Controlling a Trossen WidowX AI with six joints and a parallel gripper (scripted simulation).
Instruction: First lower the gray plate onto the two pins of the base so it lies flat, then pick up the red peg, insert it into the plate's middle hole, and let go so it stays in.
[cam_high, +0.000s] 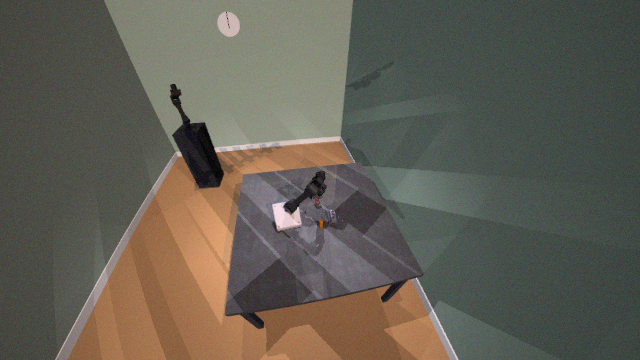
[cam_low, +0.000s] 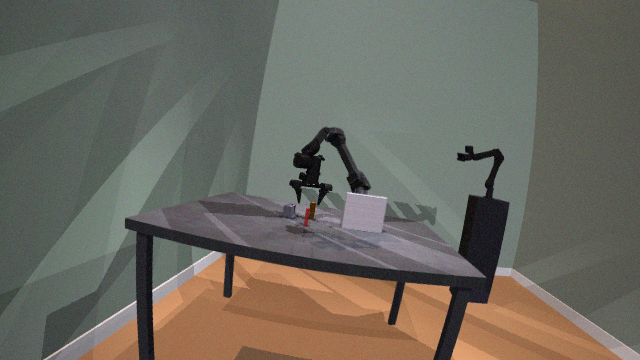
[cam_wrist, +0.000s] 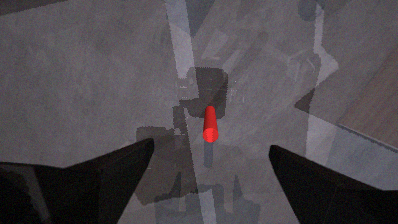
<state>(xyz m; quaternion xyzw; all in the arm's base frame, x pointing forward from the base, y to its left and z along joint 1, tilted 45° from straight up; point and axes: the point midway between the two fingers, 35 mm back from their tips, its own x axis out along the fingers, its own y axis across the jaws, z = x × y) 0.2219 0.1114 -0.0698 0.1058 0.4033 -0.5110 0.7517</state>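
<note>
My gripper tip is now 60 mm above the red peg. The rest, counted from my gripper tip: base: 170 mm to the right, 120 mm ahead, 90 mm below; then orange peg: 240 mm to the right, 60 mm below, 20 mm ahead; then gray plate: 170 mm to the right, 120 mm ahead, 50 mm below.
</note>
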